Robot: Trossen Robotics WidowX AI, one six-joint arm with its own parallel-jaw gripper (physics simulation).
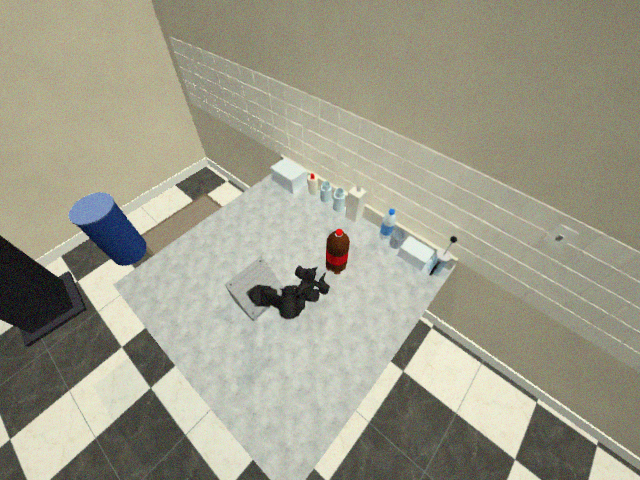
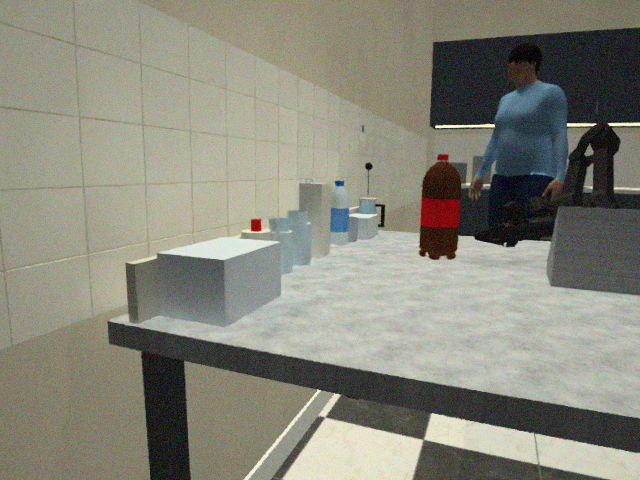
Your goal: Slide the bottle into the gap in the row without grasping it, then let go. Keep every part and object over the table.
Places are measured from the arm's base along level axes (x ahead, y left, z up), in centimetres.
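Where they show: gripper, fingertip midpoint: [image 1: 321,270] [image 2: 474,237]; arm's base at its link origin: [image 1: 255,293] [image 2: 613,244].
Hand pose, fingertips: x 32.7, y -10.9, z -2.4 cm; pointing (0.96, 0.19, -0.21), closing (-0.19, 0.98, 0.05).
Things, the pixels of their top centre, and the offset from my fingertips. Level surfaces: height alone.
- red cap at its top centre: [image 2: 443,154] [image 1: 339,231] dz +23.1, dx +10.2, dy -0.5 cm
- tall white carton at its top centre: [image 2: 315,168] [image 1: 358,186] dz +18.6, dx +42.8, dy +16.5 cm
- blue-capped water bottle at its top centre: [image 2: 339,180] [image 1: 392,210] dz +14.7, dx +45.2, dy -5.5 cm
- red-capped bottle at its top centre: [image 2: 256,219] [image 1: 312,174] dz +7.1, dx +39.6, dy +49.9 cm
- glass at its top centre: [image 2: 347,217] [image 1: 399,234] dz +1.6, dx +45.6, dy -13.5 cm
- table at its surface level: dz -6.9 cm
The large brown bottle with a red label and red cap [image 1: 337,253] [image 2: 439,212] stands upright on the table, in front of the row and apart from it. The row stands along the wall; its gap lies between the tall white carton [image 1: 355,205] [image 2: 315,219] and the blue-capped water bottle [image 1: 387,225] [image 2: 339,217]. My black gripper [image 1: 320,273] [image 2: 492,238] is open and empty, its fingers part-way apart. It is close beside the brown bottle on the robot-base side, pointing towards it, low over the table. Whether a fingertip touches the bottle cannot be told.
The row also holds a white box [image 1: 289,174] [image 2: 219,281], a red-capped bottle [image 1: 312,184], two pale blue jars [image 1: 325,191] [image 1: 338,199], a glass [image 1: 397,238] and another white box [image 1: 416,252]. A person [image 2: 532,131] stands beyond the table [image 1: 248,372] [image 2: 439,330].
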